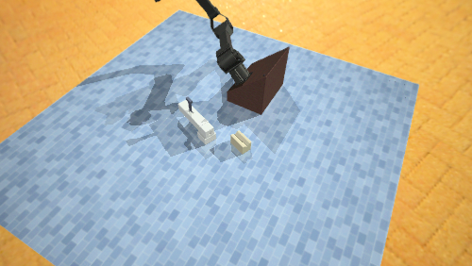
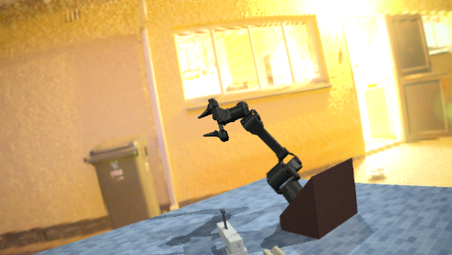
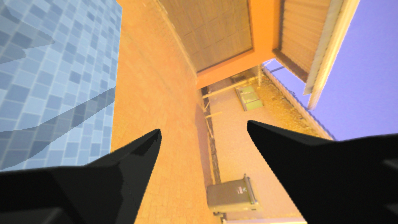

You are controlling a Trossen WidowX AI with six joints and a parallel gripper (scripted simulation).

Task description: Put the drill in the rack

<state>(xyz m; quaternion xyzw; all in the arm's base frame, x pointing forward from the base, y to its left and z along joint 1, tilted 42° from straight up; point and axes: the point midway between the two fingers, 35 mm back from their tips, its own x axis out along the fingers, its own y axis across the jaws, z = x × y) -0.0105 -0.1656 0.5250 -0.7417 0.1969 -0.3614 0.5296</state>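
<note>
My gripper tip is 400 mm to the right of the key, 270 mm above it and 220 mm short of it. Round my gripper tip: drill (450 mm to the left, 310 mm below, 250 mm ahead); then rack (610 mm to the left, 340 mm below, 230 mm ahead).
</note>
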